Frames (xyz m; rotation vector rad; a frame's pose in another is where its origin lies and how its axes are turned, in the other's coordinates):
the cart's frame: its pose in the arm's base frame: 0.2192 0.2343 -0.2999 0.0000 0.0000 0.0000
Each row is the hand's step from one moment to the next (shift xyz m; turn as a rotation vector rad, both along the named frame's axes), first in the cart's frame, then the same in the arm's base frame.
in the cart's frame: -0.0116 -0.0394 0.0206 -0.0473 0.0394 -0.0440
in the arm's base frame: -0.0116 -0.0394 0.0206 -0.0473 0.0394 -0.0440
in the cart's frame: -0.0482 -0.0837 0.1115 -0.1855 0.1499 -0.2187
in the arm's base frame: -0.0482 -0.0837 0.1115 -0.1855 0.1499 -0.2187
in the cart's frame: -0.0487 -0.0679 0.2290 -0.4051 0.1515 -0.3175
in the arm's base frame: -0.0487 -0.0679 0.2290 -0.4051 0.1515 -0.3175
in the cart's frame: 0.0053 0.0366 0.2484 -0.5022 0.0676 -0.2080
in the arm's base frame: 0.0053 0.0366 0.2484 -0.5022 0.0676 -0.2080
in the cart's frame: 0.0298 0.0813 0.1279 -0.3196 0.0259 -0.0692
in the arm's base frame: 0.0298 0.0813 0.1279 -0.3196 0.0259 -0.0692
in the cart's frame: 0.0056 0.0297 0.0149 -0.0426 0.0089 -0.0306
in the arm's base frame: 0.0056 0.0297 0.0149 -0.0426 0.0089 -0.0306
